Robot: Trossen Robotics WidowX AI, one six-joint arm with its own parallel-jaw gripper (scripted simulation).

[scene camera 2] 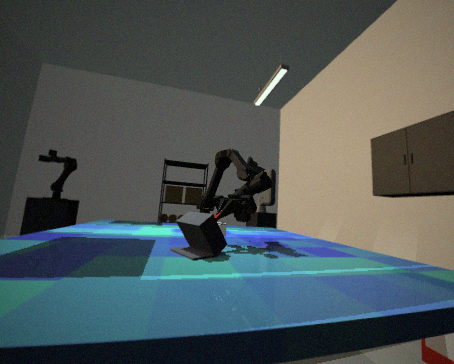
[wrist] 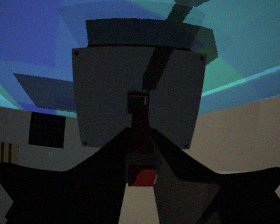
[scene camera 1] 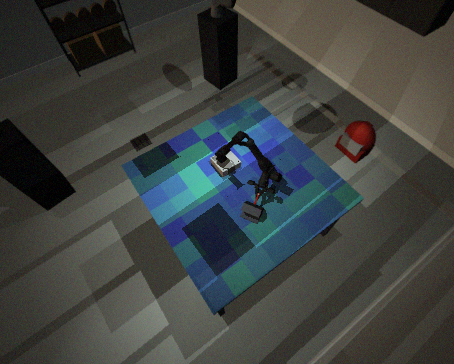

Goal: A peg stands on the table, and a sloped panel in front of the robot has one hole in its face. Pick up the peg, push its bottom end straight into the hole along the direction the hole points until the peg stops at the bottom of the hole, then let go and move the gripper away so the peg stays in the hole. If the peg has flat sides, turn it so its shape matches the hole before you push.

My gripper (scene camera 2: 217, 217) holds a peg (wrist: 141, 164). I also see a sloped panel (scene camera 2: 201, 230).
My gripper also shows in the wrist view (wrist: 140, 133). The sloped panel shows as well in the wrist view (wrist: 173, 78).
